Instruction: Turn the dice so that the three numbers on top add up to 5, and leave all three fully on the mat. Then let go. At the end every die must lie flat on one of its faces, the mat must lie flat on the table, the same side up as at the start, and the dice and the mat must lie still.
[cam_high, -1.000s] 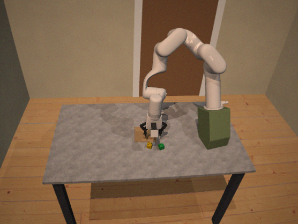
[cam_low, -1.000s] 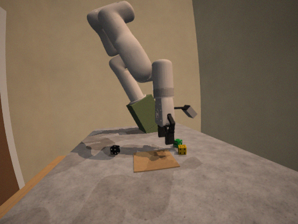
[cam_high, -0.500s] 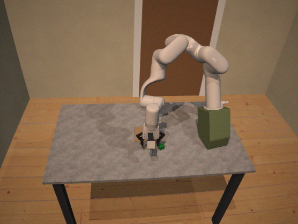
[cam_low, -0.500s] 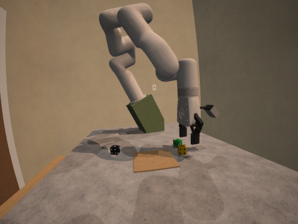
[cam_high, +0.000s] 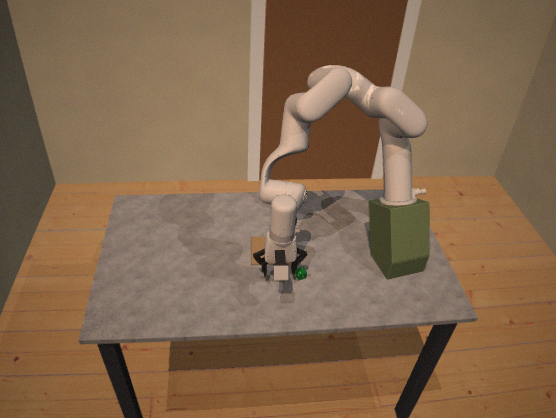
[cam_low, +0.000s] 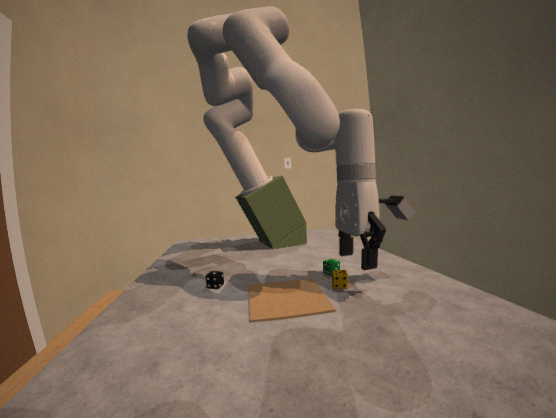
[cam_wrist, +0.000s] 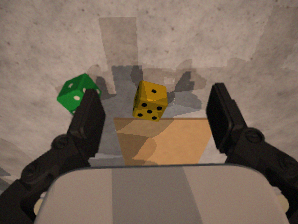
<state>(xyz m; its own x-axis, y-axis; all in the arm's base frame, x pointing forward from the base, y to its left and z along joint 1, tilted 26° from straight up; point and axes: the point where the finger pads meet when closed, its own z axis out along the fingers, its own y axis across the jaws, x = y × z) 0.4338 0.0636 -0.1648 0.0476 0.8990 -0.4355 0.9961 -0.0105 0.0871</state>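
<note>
Right now my hand is 1 cm past the yellow die, 3 cm to the left of it and 4 cm above it. Also, from my hand: tan mat 15 cm to the right, 6 cm below; then green die 8 cm behind, 2 cm to the right, 4 cm below; then black die 10 cm behind, 28 cm to the right, 4 cm below.
</note>
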